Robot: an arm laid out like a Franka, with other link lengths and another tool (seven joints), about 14 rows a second.
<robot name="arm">
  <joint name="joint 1" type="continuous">
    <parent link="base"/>
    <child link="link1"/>
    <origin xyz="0 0 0.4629"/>
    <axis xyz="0 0 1"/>
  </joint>
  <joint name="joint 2" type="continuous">
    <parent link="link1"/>
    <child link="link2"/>
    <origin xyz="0 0 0"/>
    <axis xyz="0 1 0"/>
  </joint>
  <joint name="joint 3" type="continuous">
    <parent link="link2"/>
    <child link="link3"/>
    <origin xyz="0 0 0.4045"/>
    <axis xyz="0 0 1"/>
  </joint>
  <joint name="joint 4" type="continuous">
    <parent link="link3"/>
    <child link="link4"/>
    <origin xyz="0.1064 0 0"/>
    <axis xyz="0 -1 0"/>
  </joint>
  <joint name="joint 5" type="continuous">
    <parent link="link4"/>
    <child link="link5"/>
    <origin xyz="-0.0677 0 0.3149"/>
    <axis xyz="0 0 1"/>
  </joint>
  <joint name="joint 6" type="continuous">
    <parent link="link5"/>
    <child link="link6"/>
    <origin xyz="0 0 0"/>
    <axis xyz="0 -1 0"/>
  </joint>
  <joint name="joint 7" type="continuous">
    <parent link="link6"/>
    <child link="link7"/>
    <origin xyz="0.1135 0 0"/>
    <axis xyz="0 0 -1"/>
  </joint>
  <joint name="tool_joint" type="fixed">
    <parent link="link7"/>
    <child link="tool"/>
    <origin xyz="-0.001 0.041 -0.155" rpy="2.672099 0 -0.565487"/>
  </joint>
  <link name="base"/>
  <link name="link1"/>
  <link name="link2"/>
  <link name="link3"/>
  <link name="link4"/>
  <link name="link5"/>
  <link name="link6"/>
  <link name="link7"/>
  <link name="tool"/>
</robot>
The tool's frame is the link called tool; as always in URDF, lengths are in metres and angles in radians. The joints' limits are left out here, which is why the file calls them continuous.
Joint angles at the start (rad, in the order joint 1, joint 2, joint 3, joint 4, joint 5, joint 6, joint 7):
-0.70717 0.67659 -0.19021 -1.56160 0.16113 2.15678 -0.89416
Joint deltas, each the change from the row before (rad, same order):
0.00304 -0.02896 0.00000 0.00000 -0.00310 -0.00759 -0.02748
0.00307 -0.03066 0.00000 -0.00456 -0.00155 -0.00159 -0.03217
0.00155 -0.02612 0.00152 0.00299 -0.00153 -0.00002 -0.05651
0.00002 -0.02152 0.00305 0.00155 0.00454 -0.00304 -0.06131
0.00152 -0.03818 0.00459 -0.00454 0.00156 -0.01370 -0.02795
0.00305 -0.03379 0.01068 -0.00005 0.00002 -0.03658 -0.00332
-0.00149 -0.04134 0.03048 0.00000 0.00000 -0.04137 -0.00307
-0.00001 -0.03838 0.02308 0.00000 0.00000 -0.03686 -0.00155
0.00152 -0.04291 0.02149 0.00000 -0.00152 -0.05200 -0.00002
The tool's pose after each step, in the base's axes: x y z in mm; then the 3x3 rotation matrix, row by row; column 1 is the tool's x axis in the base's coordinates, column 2 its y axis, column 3 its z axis. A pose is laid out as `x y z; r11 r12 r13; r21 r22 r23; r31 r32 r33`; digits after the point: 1 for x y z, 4 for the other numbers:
481.8 -503.5 434.4; 0.8290 -0.4912 -0.2672; -0.5578 -0.7598 -0.3340; -0.0389 0.4259 -0.9039
481.2 -501.4 453.8; 0.8489 -0.4724 -0.2370; -0.5283 -0.7703 -0.3571; -0.0139 0.4284 -0.9035
480.8 -500.8 472.8; 0.8793 -0.4350 -0.1941; -0.4761 -0.7891 -0.3881; 0.0156 0.4337 -0.9009
479.7 -499.4 487.9; 0.9064 -0.3944 -0.1513; -0.4207 -0.8099 -0.4087; 0.0386 0.4341 -0.9000
478.2 -493.6 511.0; 0.9186 -0.3768 -0.1191; -0.3904 -0.8187 -0.4212; 0.0612 0.4334 -0.8991
479.1 -482.1 530.6; 0.9249 -0.3654 -0.1051; -0.3748 -0.8301 -0.4129; 0.0636 0.4213 -0.9047
484.2 -463.5 554.2; 0.9353 -0.3451 -0.0783; -0.3465 -0.8481 -0.4008; 0.0719 0.4020 -0.9128
486.6 -447.1 576.4; 0.9430 -0.3279 -0.0567; -0.3230 -0.8612 -0.3925; 0.0798 0.3884 -0.9180
486.2 -427.8 600.0; 0.9513 -0.3052 -0.0431; -0.2983 -0.8763 -0.3783; 0.0777 0.3727 -0.9247

